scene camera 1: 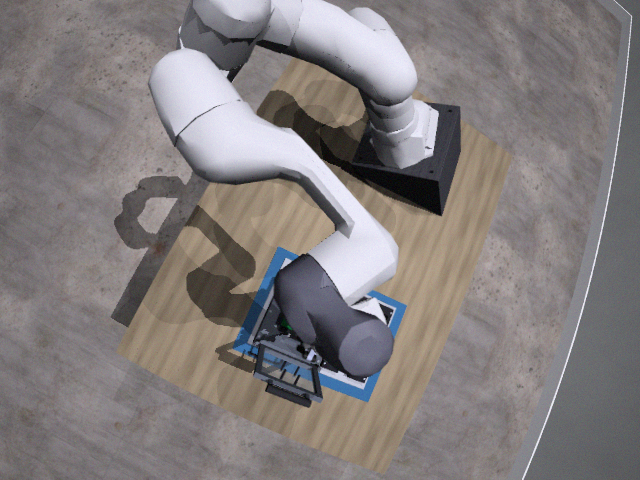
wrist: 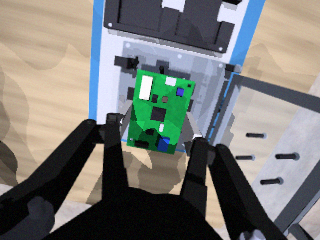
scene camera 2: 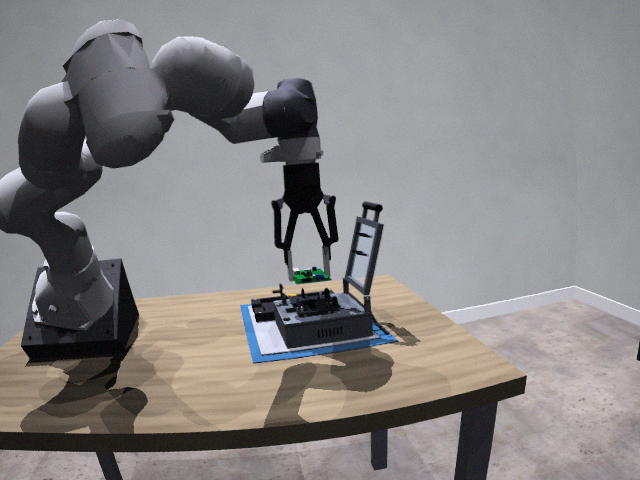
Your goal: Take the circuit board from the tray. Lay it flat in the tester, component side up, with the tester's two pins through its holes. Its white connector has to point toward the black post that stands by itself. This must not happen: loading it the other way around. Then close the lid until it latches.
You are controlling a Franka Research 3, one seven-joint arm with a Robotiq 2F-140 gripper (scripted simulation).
Labels:
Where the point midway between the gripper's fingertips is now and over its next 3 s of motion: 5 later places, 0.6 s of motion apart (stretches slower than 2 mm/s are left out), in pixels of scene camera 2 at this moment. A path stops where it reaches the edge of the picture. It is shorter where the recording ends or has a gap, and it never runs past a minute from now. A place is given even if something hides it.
The gripper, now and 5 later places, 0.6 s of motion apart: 309,277; 309,284; 310,296; 311,298; 311,299; 310,300

